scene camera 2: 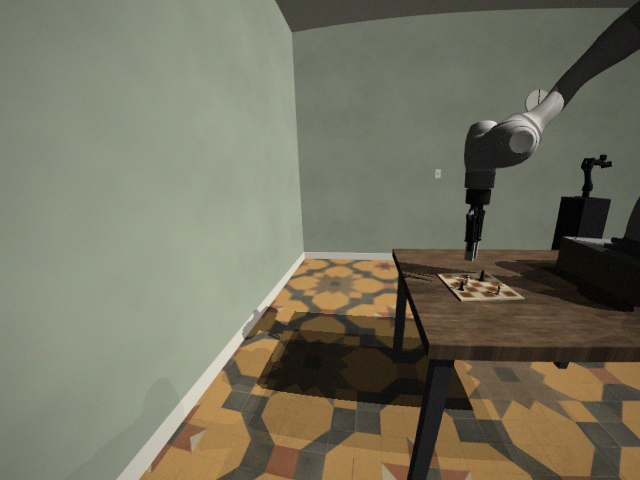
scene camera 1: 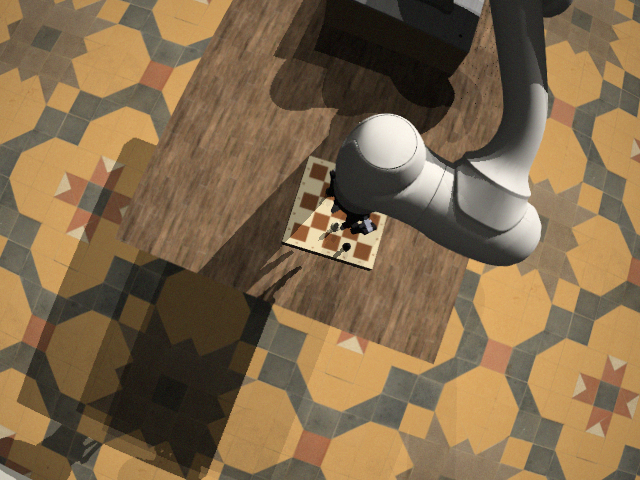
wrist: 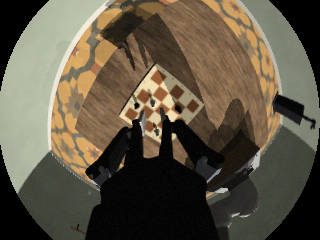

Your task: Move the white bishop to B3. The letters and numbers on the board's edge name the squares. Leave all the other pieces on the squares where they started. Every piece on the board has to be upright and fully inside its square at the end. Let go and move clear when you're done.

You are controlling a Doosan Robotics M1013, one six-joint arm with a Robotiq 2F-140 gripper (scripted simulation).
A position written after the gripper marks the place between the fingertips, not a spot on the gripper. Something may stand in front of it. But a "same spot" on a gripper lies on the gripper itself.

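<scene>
Scene camera 2 shows the gripper and a chessboard. The gripper shows in scene camera 1 too, and you can see the chessboard in scene camera 1 (309,227). The gripper is also there in the wrist view (152,114), and the chessboard shows in the wrist view as well. On the gripper, (scene camera 1: 365,227) and (scene camera 2: 470,213) are the same spot. On the chessboard, (wrist: 159,85) and (scene camera 2: 454,278) are the same spot.
</scene>
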